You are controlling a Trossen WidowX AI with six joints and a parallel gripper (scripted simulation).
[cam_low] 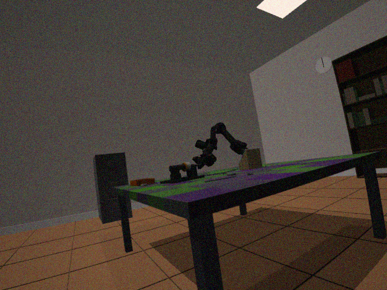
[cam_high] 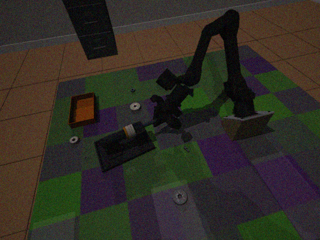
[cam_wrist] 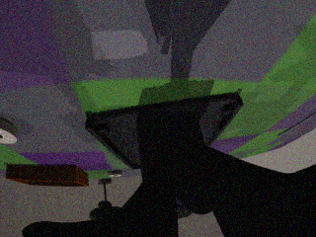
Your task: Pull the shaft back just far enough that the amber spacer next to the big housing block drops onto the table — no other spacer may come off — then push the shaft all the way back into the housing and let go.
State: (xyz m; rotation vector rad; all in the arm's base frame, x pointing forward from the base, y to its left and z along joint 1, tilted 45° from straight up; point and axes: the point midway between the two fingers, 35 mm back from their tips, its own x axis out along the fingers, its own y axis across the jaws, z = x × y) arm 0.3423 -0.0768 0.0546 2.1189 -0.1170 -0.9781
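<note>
The dark shaft lies 6 cm ahead of my gripper tip, 1 cm to the left of it and 3 cm above it. Also, from my gripper tip: small nut (6 cm ahead, 32 cm to the right, 5 cm below); amber spacer (12 cm ahead, 3 cm to the left, 2 cm above); orange tray (33 cm ahead, 24 cm to the right, 4 cm below).
</note>
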